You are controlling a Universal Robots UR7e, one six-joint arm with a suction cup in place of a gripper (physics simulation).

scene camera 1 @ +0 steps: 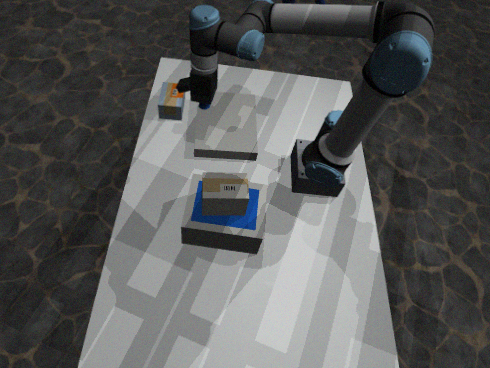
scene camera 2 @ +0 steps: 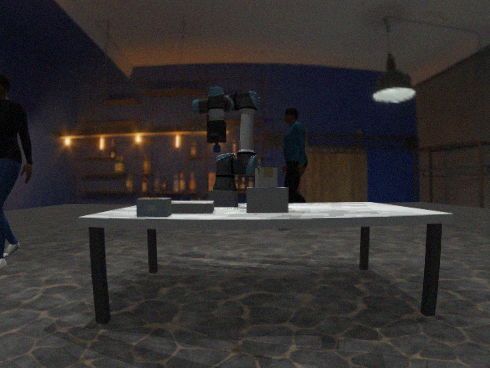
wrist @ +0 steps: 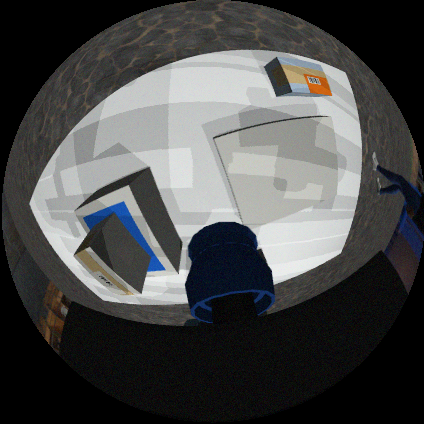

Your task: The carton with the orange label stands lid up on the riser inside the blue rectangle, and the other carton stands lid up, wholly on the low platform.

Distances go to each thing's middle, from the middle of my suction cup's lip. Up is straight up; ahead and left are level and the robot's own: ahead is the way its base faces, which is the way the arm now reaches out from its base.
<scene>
The low platform [wrist: 276, 168] is 5 cm behind my suction cup, 20 cm to the right of it and 28 cm below it. Round my suction cup: carton with orange label [scene camera 1: 171, 103] 19 cm ahead, 24 cm to the right, 27 cm below; then riser with blue rectangle [scene camera 1: 244, 234] 14 cm behind, 23 cm to the left, 25 cm below.
</scene>
